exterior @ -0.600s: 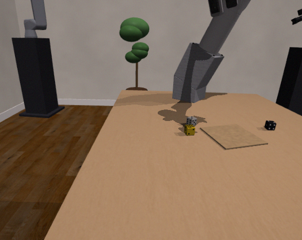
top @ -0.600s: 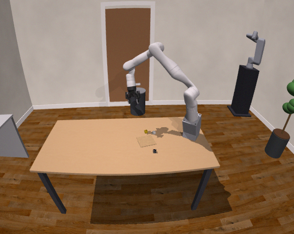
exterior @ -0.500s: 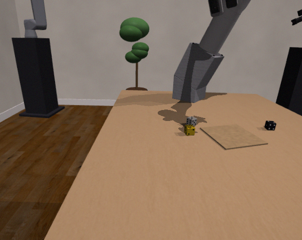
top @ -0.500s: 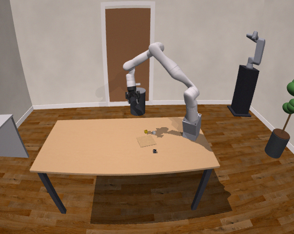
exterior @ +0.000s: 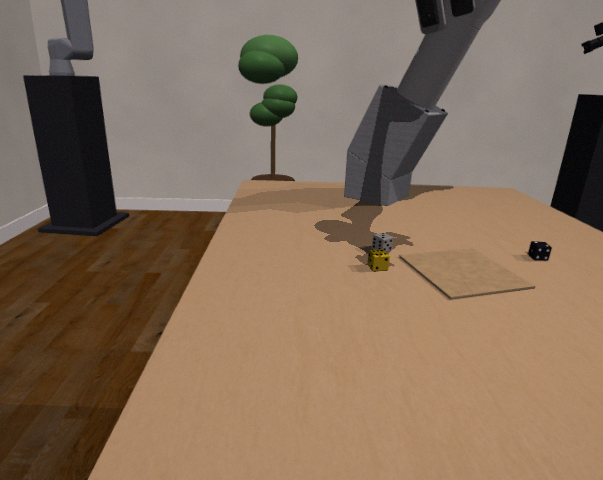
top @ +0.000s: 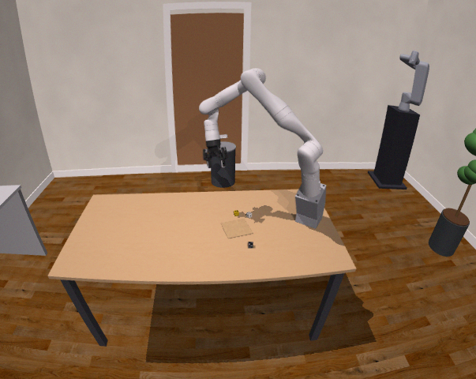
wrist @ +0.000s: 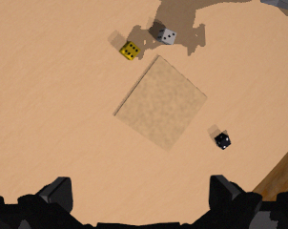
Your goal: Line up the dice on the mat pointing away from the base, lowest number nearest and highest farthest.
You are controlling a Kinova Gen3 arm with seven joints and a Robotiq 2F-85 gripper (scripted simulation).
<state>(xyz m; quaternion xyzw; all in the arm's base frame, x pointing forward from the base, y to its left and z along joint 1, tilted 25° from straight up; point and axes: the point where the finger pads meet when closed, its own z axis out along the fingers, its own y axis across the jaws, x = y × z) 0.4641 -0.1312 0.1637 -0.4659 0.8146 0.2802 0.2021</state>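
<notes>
Right now the yellow die is 31 cm below my hand, 11 cm behind it and 3 cm to the right of it. The rest, counted from my hand: white die: 31 cm below, 18 cm behind, 2 cm to the right; then tan mat: 32 cm below, 11 cm behind, 10 cm to the left; then black die: 31 cm below, 25 cm to the left, 19 cm behind.
</notes>
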